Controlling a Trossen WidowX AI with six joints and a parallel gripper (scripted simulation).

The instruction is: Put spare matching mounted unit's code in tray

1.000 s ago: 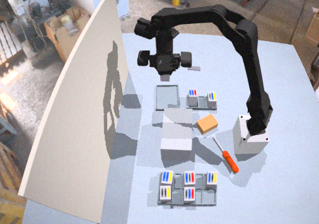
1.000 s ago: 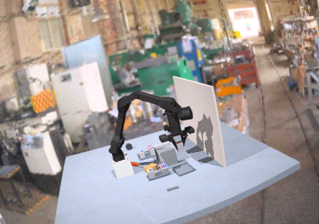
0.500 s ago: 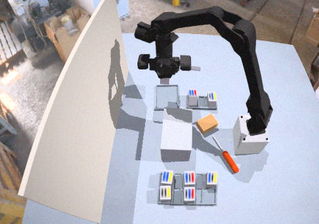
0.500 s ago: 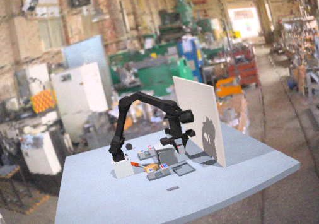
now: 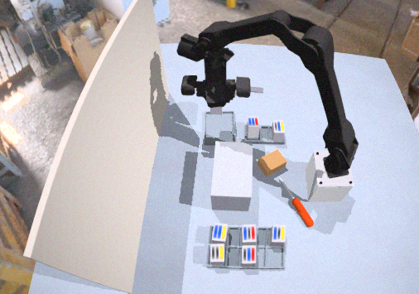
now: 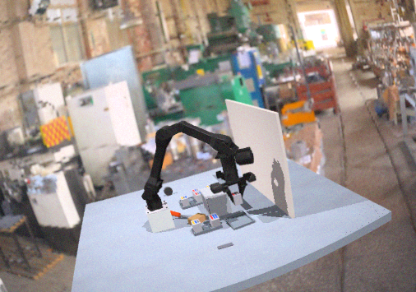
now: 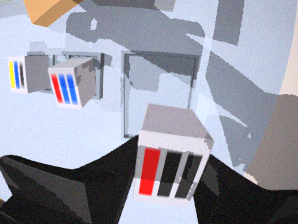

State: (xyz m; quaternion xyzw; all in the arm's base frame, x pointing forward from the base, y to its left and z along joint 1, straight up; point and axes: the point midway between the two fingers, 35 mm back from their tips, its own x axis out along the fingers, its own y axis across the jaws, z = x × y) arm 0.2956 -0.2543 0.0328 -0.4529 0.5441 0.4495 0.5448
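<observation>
The dark grey tray is 1 cm behind my gripper tip, 1 cm to the left of it and 10 cm below it. Also, from my gripper tip: rack (14 cm behind, 6 cm to the left, 9 cm below); grey spare block (2 cm above); mounted unit (1 cm behind, 22 cm to the left, 5 cm below).
</observation>
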